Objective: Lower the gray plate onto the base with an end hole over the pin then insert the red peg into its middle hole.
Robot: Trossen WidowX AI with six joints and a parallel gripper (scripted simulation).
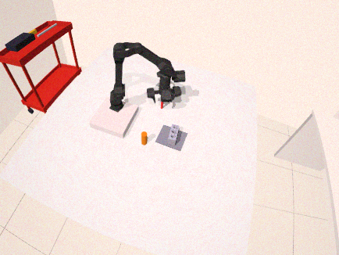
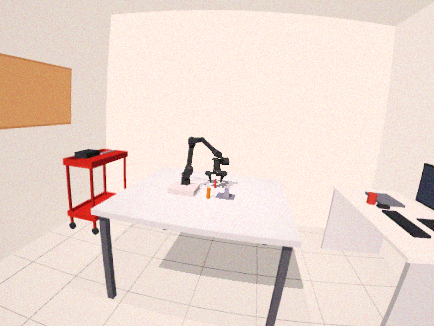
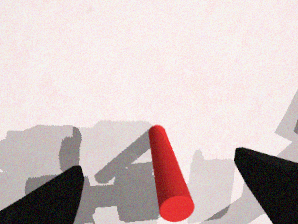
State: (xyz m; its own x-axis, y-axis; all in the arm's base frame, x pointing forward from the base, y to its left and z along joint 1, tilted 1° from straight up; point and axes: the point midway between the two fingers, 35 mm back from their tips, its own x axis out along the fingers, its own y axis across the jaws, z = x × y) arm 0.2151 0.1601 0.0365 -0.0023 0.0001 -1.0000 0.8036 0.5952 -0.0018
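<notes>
Now: the gray plate 170 mm to the right of my gripper tip and 150 mm ahead of it. The rest, counted from my gripper tip: orange cylinder (270 mm to the right, 30 mm ahead, 10 mm below); then red peg (10 mm below); then dark base (150 mm to the right, 140 mm ahead, 40 mm below).
</notes>
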